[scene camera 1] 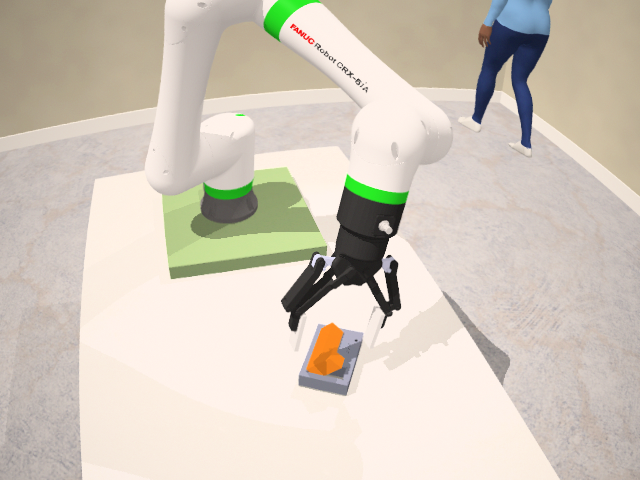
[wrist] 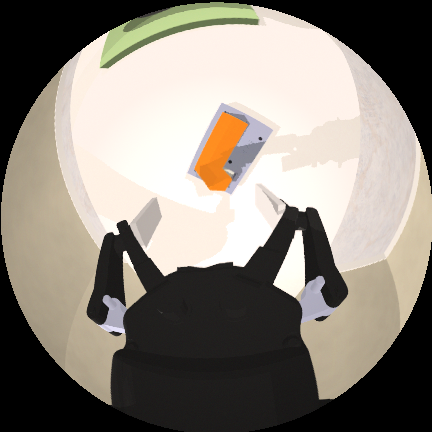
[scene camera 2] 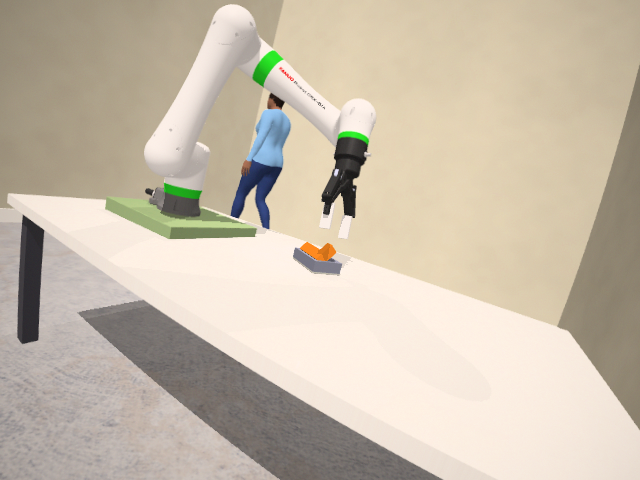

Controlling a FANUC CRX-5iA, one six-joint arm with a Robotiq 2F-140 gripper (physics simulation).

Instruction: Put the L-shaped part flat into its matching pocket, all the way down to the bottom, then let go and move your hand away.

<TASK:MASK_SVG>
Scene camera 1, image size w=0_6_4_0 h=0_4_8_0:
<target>my gripper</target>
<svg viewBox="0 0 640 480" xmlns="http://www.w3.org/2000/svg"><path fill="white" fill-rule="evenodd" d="M390 238L371 239L362 237L340 224L335 251L331 257L322 256L319 252L312 254L309 265L281 299L284 310L290 313L288 326L291 330L289 343L294 352L299 352L307 320L305 312L330 291L337 289L342 284L344 286L362 286L367 283L378 305L373 307L363 336L363 340L369 349L374 348L379 331L384 327L387 317L391 317L394 310L399 311L402 308L397 279L399 263L392 255L387 255L386 258L383 258ZM381 268L384 270L389 301L386 301L374 277Z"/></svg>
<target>orange L-shaped part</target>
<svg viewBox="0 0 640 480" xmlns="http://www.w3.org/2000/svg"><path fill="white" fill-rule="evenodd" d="M333 322L321 328L306 369L311 373L325 376L342 368L344 358L337 353L343 331Z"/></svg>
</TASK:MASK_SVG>
